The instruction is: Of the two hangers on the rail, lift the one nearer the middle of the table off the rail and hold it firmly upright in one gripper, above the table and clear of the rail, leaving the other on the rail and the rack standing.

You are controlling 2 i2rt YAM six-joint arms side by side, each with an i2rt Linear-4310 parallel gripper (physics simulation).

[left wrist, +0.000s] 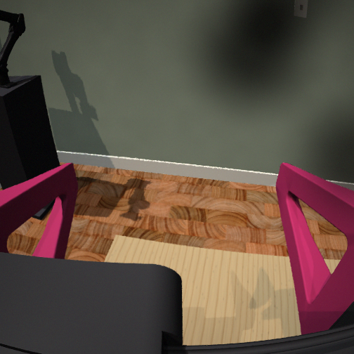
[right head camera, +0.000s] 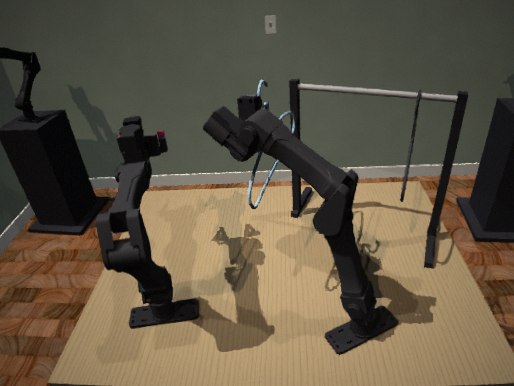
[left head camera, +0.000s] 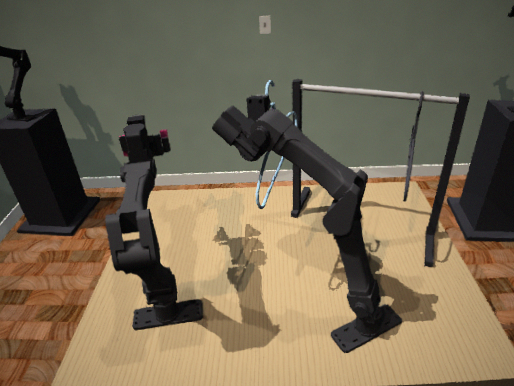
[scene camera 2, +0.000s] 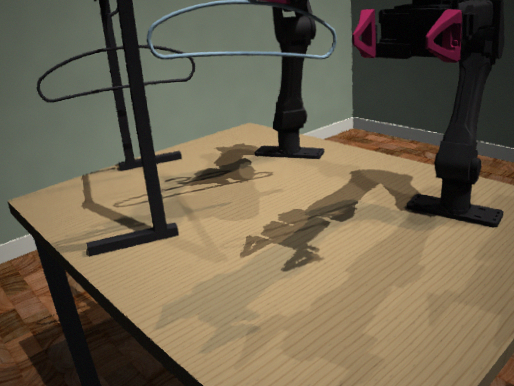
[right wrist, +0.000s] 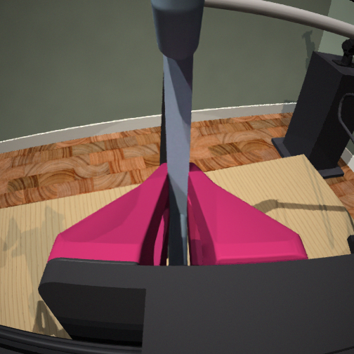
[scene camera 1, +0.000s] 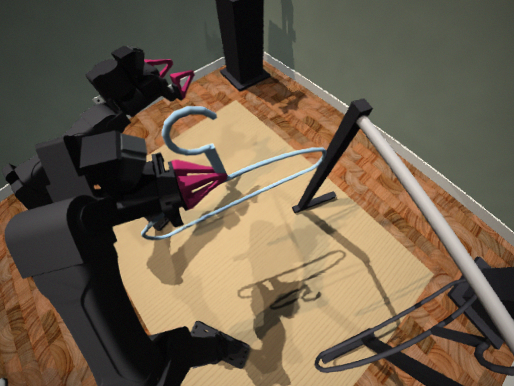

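The light blue hanger point(left head camera: 261, 206) point(right head camera: 254, 206) point(scene camera 1: 215, 159) point(scene camera 2: 240, 54) point(right wrist: 178, 110) is off the rail, hook up and upright, high above the table. My right gripper point(scene camera 1: 226, 176) point(right wrist: 177, 174) is shut on its neck just below the hook. In scene camera 1 its far end overlaps the rack's post; in scene camera 2 a gap shows between them. The dark hanger point(left head camera: 411, 150) point(right head camera: 410, 150) point(scene camera 2: 95, 91) hangs on the white rail point(left head camera: 360, 91) point(right head camera: 360, 91) point(scene camera 1: 425, 207) point(right wrist: 280, 11). My left gripper point(scene camera 1: 182, 68) point(scene camera 2: 391, 37) point(left wrist: 176, 174) is open and empty, away from both hangers.
The rack stands upright on the table; its near post point(scene camera 2: 145, 125) rises in scene camera 2, and its right post point(left head camera: 450, 165) shows in the left head camera. Black pedestals point(left head camera: 45, 170) point(left wrist: 25, 130) point(right wrist: 317, 105) stand on the floor beyond the table.
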